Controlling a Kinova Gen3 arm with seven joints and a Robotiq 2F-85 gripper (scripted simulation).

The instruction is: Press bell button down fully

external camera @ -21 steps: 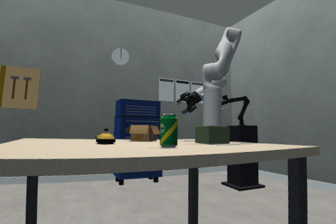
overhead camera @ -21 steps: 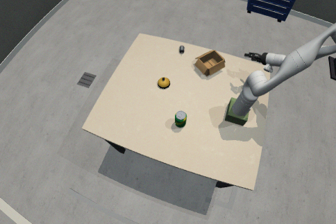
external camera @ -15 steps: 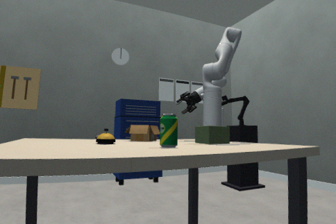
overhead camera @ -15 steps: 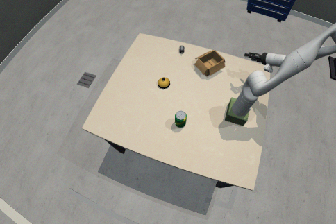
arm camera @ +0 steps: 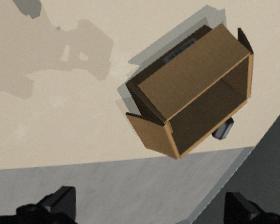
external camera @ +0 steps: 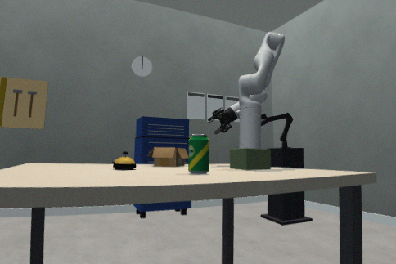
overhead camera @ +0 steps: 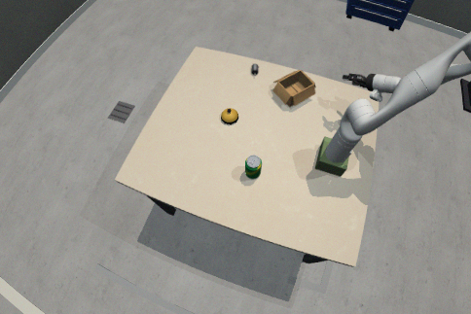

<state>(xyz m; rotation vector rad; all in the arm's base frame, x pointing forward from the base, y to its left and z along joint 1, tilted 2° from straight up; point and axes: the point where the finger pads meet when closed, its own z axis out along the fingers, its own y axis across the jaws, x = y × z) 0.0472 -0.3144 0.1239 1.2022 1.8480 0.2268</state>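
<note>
My gripper is now 470 mm short of the black button, 290 mm to the right of it and 150 mm above it. The rest, counted from my hand: cardboard box 230 mm ahead, 160 mm below, 20 mm to the left; bell 470 mm ahead, 290 mm to the left, 160 mm below; green soda can 500 mm to the left, 260 mm ahead, 140 mm below.
</note>
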